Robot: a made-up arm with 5 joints.
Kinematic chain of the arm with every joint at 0, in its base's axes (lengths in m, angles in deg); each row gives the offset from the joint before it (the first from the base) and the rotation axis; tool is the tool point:
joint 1: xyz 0 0 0.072 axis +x
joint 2: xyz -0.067 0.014 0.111 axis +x
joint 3: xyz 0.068 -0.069 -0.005 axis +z
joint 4: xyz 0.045 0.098 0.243 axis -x
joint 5: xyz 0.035 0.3 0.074 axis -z
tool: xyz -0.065 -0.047 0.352
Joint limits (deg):
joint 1: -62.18..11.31
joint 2: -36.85..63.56
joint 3: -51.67..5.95
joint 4: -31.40..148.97
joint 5: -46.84..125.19
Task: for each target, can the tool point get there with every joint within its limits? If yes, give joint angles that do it. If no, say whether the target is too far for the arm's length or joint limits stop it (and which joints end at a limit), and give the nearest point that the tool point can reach.
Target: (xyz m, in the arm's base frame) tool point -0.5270 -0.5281 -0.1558
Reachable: no: joint limits stop it (at a limit: joint 1, joint 2, joint 3) | nearest point -0.0259 -0.1843 -0.1044 | short by 0.610 m
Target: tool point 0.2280 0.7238 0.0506
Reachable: yes | joints -33.95 -11.50 -17.26 33.55 94.80
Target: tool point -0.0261 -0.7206 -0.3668
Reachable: no: joint limits stop it (at a limit: joint 1, joint 2, joint 3, joint 4, joint 5) | nearest point 0.0436 -0.2701 -0.0492 | short by 0.556 m
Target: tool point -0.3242 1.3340 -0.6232
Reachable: no: too far | nearest point -0.0007 0.7944 -0.2792 | short by 0.717 m
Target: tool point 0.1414 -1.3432 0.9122
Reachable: no: too far | nearest point 0.0905 -0.7188 0.5715 | short by 0.713 m
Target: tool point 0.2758 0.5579 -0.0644
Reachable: yes | joints -56.36 19.43 -26.66 66.36 42.02
